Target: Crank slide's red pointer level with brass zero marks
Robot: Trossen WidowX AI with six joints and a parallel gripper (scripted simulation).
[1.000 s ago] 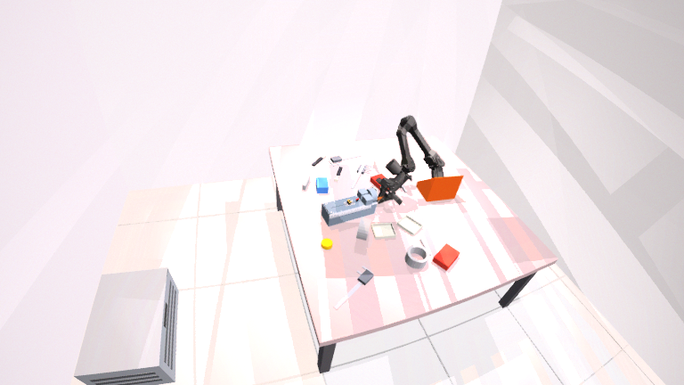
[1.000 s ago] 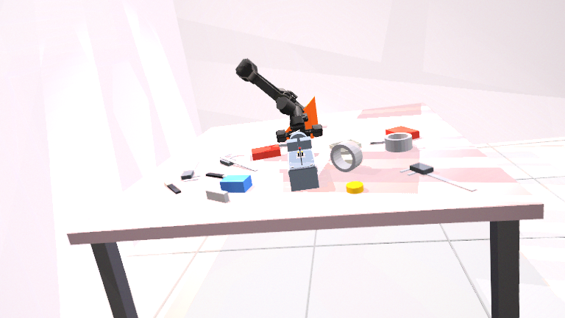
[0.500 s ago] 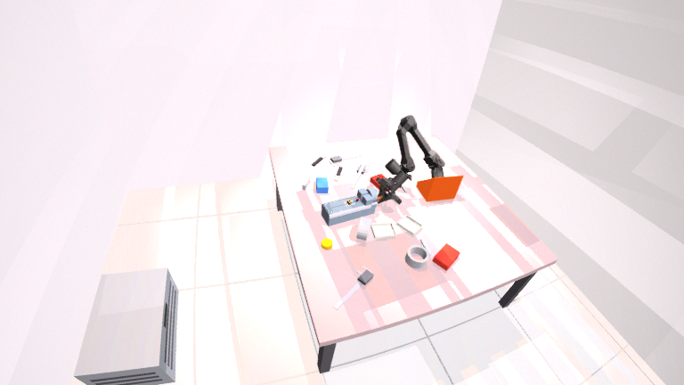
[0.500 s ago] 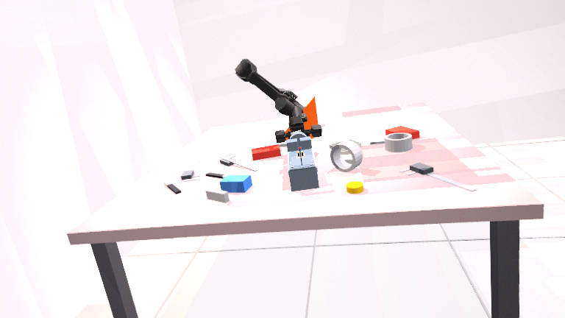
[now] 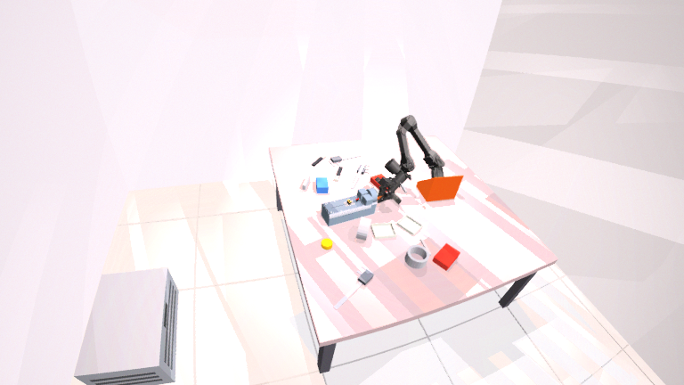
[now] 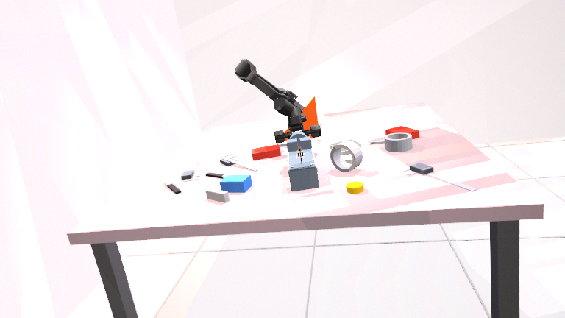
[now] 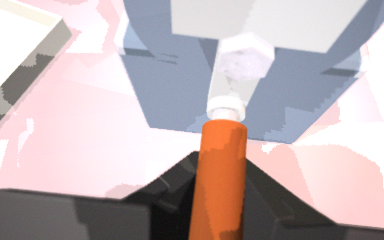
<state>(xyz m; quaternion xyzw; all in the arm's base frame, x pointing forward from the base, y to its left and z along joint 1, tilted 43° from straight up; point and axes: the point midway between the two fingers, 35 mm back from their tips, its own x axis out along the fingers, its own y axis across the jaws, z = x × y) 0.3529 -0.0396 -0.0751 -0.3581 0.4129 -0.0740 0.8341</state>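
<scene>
The red pointer lies 12 cm ahead of my gripper tip, 2 cm to the left of it and 5 cm above it. The rest, counted from my gripper tip: orange handle 2 cm behind, 2 cm above; yellow disc 32 cm ahead, 19 cm to the left, 3 cm below; blue block 23 cm ahead, 20 cm to the right, 2 cm below.
</scene>
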